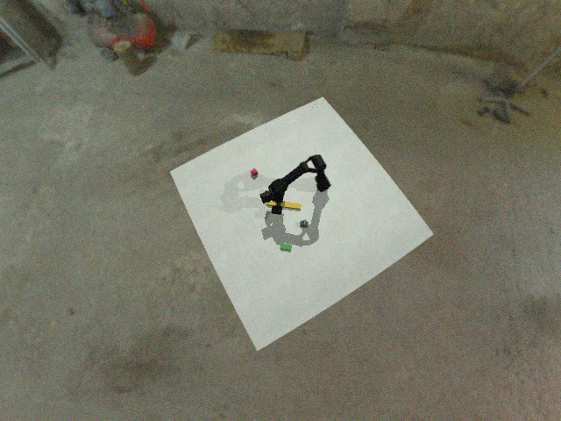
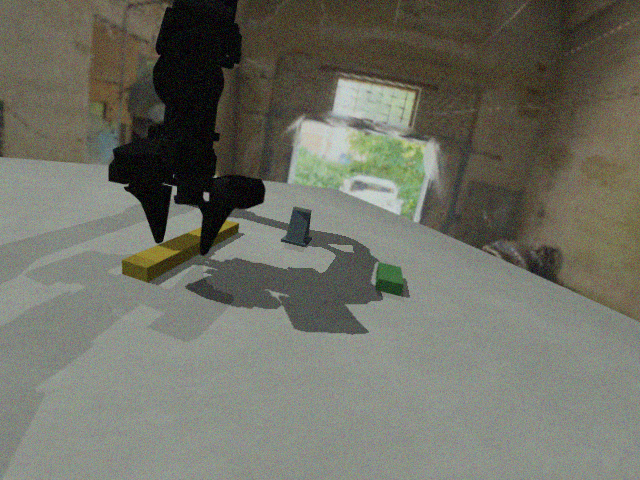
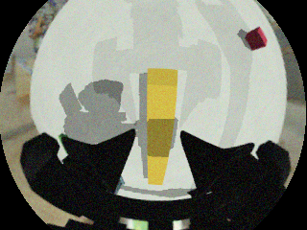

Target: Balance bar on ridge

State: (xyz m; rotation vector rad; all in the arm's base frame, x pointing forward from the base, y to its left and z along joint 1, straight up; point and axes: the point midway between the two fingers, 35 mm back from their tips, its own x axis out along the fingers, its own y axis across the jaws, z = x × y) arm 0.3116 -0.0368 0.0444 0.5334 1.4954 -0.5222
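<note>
My gripper tip is now 3 cm past the yellow bar and 2 cm to the right of it. Also, from my gripper tip: green block (10 cm ahead, 26 cm to the left); small red cube (3 cm ahead, 28 cm to the right, 1 cm above).
</note>
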